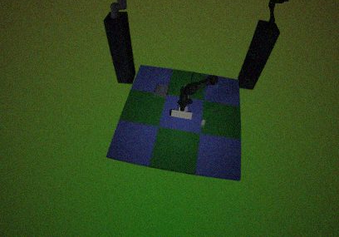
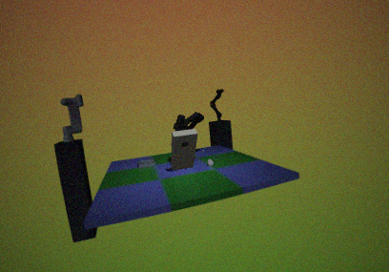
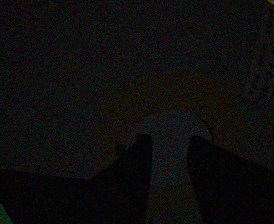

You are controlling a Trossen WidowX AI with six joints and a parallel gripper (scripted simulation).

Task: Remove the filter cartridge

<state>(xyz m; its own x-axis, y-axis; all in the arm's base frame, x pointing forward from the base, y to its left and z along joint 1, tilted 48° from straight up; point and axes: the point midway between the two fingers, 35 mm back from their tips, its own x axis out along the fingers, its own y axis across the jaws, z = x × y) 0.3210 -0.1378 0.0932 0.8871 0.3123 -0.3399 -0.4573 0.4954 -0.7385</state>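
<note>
Now: gripper tip 1 cm short of the round filter cartridge and 1 cm above it. The rest, counted from my gripper tip: grey service panel (4 cm behind, 8 cm below); then grey tray (44 cm behind, 25 cm to the right, 24 cm below).
</note>
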